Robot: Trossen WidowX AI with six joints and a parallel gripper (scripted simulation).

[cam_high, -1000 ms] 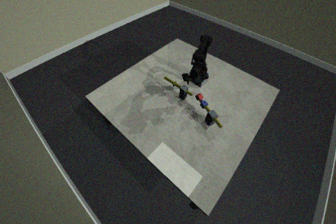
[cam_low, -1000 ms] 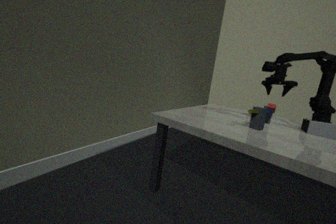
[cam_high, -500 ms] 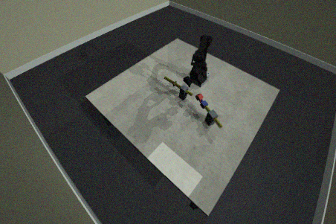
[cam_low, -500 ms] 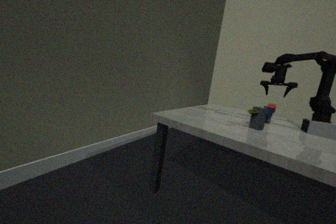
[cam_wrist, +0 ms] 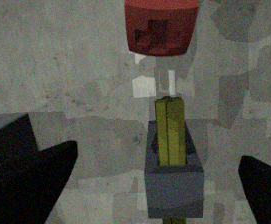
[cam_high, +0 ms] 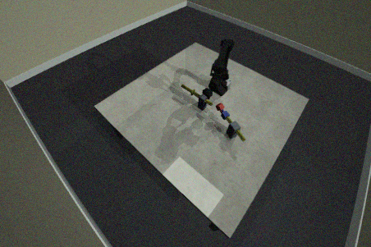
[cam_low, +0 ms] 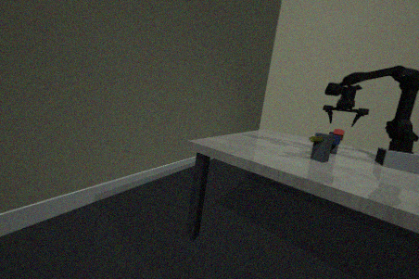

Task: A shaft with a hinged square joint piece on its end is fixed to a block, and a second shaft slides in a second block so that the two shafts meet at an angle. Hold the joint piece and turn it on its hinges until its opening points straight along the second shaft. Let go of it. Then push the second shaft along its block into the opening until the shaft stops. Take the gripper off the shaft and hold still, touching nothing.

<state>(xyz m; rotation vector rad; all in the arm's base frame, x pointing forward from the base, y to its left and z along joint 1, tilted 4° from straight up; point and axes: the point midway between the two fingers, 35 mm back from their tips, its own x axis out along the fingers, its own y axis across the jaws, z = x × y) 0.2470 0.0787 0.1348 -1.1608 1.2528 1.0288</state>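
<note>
Now: gripper tip 1 cm short of the dark red square joint piece, 8 cm to the right of it and 5 cm above it.
</note>
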